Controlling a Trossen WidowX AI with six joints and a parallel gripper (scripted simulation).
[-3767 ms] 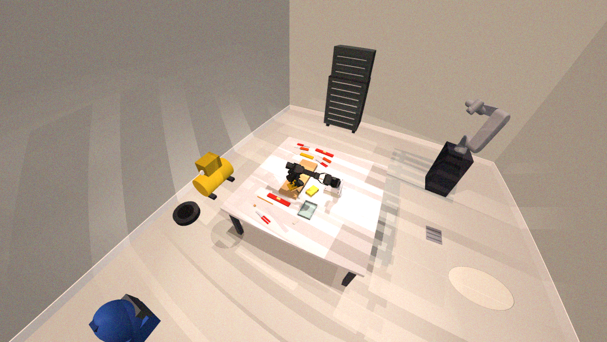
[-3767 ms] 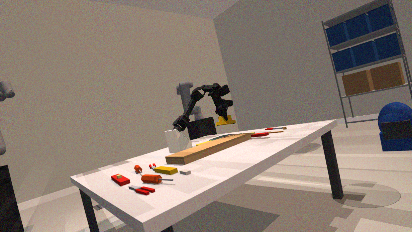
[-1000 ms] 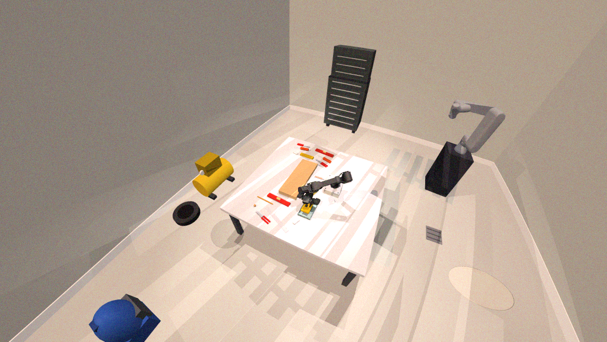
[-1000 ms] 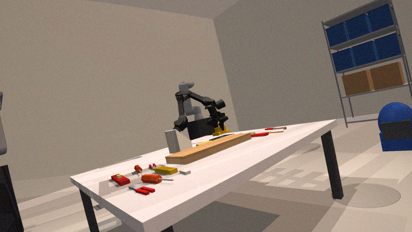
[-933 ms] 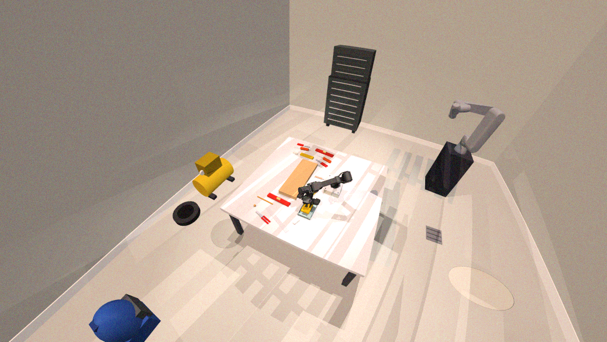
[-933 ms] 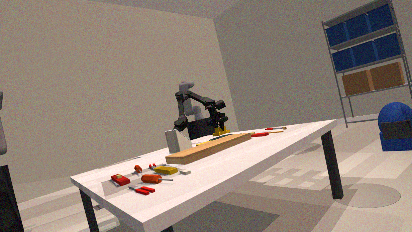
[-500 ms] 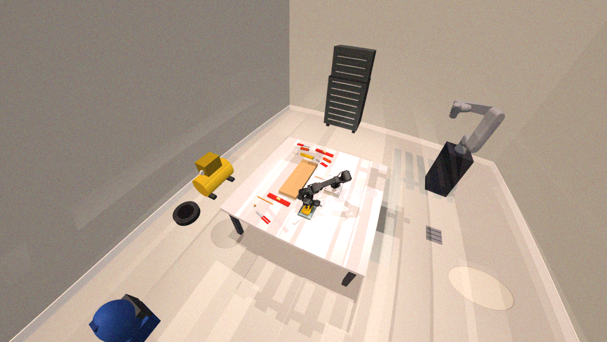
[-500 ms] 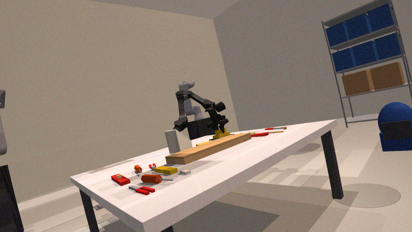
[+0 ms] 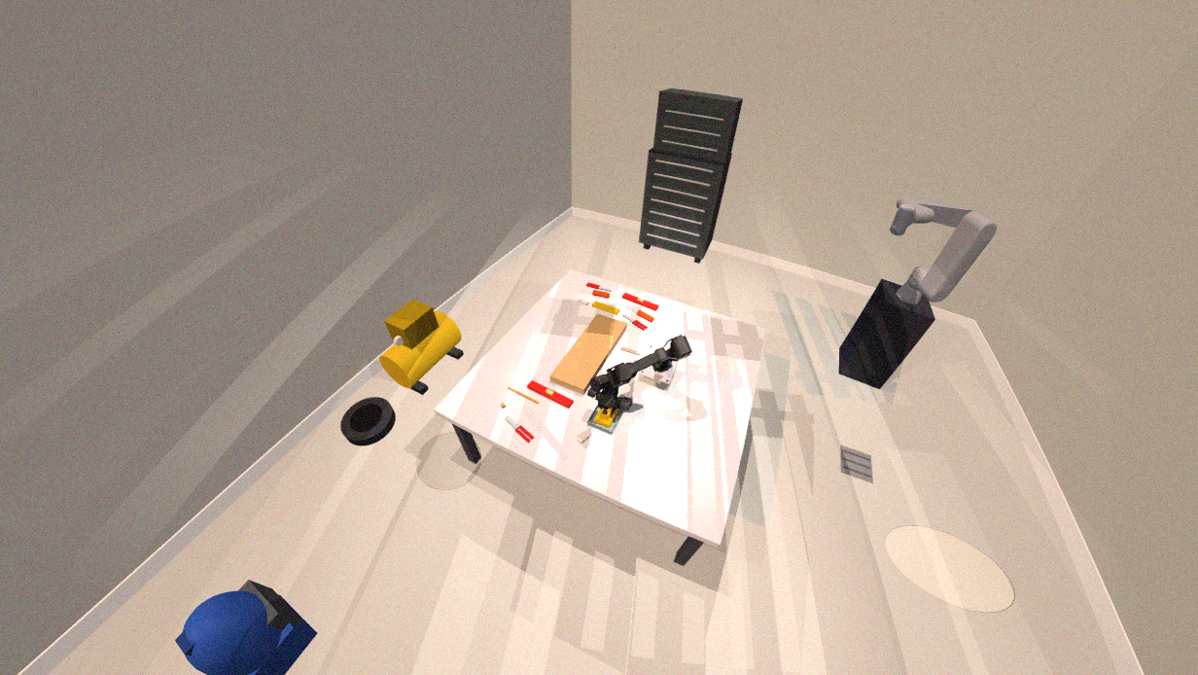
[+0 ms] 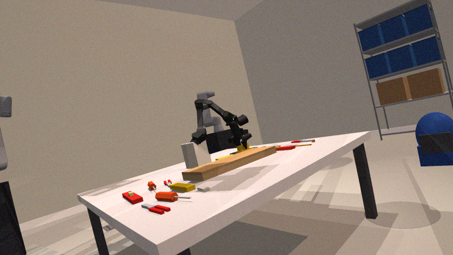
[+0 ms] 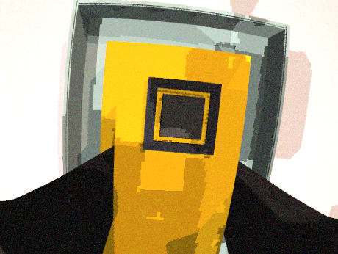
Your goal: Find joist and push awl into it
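Right now my gripper tip is 1 cm to the right of the yellow stud finder and 2 cm below it. Also, from my gripper tip: yellow block: 6 cm ahead, 22 cm to the right, 2 cm below; thin orange tool: 38 cm ahead, 9 cm to the left, 3 cm below; shallow grey tray: 1 cm to the right, 2 cm below.
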